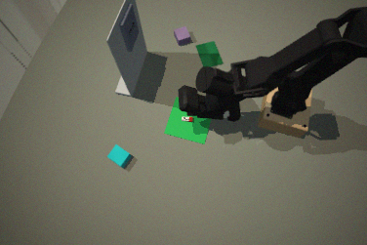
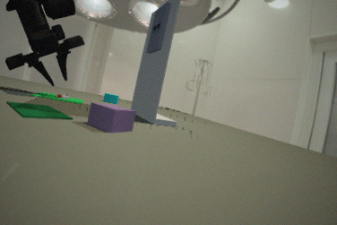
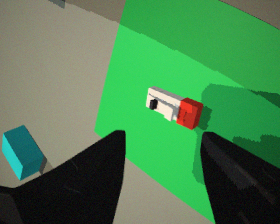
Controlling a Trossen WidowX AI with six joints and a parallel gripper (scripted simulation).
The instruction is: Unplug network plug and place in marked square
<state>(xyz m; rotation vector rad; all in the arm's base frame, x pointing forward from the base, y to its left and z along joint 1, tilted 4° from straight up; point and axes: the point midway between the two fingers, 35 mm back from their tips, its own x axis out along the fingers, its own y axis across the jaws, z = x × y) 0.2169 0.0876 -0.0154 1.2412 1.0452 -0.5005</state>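
Now: the white plug 2 cm ahead of my gripper tip and 3 cm below it. From my gripper tip the other things lie so: dark green patch (2 cm ahead, 23 cm to the right, 4 cm below); bright green marked square (1 cm ahead, 4 cm below); cyan cube (16 cm ahead, 17 cm to the left, 2 cm below).
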